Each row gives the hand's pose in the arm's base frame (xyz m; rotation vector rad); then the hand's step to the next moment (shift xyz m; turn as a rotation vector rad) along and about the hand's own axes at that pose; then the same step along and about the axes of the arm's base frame.
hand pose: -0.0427 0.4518 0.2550 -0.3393 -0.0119 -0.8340
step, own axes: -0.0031 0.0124 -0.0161 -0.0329 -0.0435 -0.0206
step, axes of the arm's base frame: 0.0050 0.0051 -0.0193 -0.0564 -0.0094 -0.0115
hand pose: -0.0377 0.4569 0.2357 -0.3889 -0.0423 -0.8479
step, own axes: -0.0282 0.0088 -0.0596 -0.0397 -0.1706 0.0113
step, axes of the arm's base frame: -0.0192 0.0047 -0.0635 -0.1509 -0.0690 0.0572
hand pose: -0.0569 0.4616 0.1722 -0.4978 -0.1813 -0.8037
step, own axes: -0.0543 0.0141 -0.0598 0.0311 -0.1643 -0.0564
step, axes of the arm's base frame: -0.0288 0.0138 -0.0755 -0.0998 -0.1441 0.0201
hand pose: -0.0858 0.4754 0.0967 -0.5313 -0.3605 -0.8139
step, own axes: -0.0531 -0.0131 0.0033 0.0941 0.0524 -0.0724
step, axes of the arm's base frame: -0.0442 0.0257 -0.0197 0.1074 -0.0672 -0.0281
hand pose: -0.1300 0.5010 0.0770 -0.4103 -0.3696 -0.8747
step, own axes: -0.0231 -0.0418 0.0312 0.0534 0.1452 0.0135
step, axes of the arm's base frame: -0.0513 0.0065 0.0240 0.1451 0.0547 0.0087
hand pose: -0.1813 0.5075 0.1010 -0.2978 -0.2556 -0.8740
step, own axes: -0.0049 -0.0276 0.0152 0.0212 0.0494 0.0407
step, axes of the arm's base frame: -0.0261 -0.0078 0.0166 0.0477 0.0294 0.0375
